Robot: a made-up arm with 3 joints. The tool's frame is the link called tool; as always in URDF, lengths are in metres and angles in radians. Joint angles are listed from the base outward. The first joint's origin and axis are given. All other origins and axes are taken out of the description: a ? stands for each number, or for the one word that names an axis. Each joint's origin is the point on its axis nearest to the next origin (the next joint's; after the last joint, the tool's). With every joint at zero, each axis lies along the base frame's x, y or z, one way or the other. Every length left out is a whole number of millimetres.
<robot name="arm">
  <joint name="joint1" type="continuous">
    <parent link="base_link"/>
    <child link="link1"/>
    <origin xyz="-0.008 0 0.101" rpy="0 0 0"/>
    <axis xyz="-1 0 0"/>
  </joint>
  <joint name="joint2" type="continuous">
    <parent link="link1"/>
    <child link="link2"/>
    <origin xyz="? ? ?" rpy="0 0 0"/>
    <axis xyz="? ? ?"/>
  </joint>
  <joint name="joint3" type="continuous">
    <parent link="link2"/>
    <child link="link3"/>
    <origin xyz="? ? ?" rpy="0 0 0"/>
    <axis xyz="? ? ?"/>
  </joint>
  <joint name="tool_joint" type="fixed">
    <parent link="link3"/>
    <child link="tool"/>
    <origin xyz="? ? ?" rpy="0 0 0"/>
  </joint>
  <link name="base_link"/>
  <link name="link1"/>
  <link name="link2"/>
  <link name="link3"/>
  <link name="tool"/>
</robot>
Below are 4 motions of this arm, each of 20 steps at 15 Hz.
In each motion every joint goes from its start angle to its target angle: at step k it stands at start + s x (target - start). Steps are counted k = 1, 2, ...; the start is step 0. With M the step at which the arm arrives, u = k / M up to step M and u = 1 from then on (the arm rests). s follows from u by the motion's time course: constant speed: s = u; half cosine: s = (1 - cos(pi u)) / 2; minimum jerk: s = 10 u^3 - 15 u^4 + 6 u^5.
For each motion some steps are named. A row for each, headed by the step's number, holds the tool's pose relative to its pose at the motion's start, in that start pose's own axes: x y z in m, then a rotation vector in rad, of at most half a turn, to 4 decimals.
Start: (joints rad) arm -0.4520 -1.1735 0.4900
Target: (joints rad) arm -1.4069 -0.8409 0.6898
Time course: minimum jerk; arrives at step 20
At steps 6, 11, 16, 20:
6: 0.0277 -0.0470 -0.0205 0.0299 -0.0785 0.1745
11: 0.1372 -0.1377 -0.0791 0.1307 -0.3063 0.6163
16: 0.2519 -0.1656 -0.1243 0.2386 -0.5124 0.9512
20: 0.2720 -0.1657 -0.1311 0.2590 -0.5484 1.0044

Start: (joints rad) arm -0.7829 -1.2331 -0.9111
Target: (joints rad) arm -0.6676 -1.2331 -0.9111
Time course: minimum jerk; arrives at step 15
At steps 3, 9, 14, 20:
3: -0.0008 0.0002 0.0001 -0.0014 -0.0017 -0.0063
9: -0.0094 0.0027 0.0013 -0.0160 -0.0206 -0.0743
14: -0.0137 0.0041 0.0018 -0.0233 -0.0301 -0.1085
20: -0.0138 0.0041 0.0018 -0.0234 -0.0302 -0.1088

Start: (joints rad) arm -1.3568 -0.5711 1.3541
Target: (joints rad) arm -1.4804 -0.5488 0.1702
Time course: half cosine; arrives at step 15
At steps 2, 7, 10, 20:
2: 0.0009 0.0080 -0.0016 0.0001 -0.0046 -0.0483
7: 0.0294 0.0769 -0.0156 0.0129 -0.0465 -0.5003
10: 0.0712 0.1159 -0.0226 0.0360 -0.0743 -0.8380
20: 0.1152 0.1361 -0.0252 0.0636 -0.0932 -1.1171

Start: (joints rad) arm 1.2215 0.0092 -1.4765
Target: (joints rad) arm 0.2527 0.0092 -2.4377
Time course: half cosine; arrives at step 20
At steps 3, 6, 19, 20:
3: 0.0064 0.0088 -0.0015 0.0036 0.0527 -0.0529
6: 0.0263 0.0330 -0.0079 -0.0010 0.2000 -0.1993
19: 0.1294 0.1340 -0.1278 -0.3735 0.9261 -0.8869
20: 0.1298 0.1346 -0.1294 -0.3787 0.9312 -0.8914

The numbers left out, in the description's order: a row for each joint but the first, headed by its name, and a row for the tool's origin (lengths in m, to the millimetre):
joint2: xyz 0 -0.206 0.138, axis 0 -1 0
joint3: xyz 0.109 0 -0.038, axis 0 0 1
tool: xyz -0.179 0.017 0

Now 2 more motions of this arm.
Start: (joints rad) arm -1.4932 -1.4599 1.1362
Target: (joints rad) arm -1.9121 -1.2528 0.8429
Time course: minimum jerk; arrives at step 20
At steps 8, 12, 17, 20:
8: 0.0109 -0.0346 -0.0049 -0.0493 -0.0472 0.0386
12: 0.0287 -0.0719 -0.0124 -0.0942 -0.1157 0.0816
17: 0.0467 -0.0994 -0.0194 -0.1190 -0.1793 0.1149
20: 0.0485 -0.1018 -0.0201 -0.1207 -0.1855 0.1179

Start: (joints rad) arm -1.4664 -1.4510 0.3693
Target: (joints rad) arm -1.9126 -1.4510 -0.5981
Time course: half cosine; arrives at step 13
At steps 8, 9, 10, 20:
8: 0.0756 0.0405 -0.0060 0.0361 -0.0015 -0.3551
9: 0.0899 0.0478 -0.0063 0.0419 0.0004 -0.4110
10: 0.1024 0.0541 -0.0065 0.0467 0.0025 -0.4583
20: 0.1205 0.0631 -0.0066 0.0532 0.0061 -0.5242

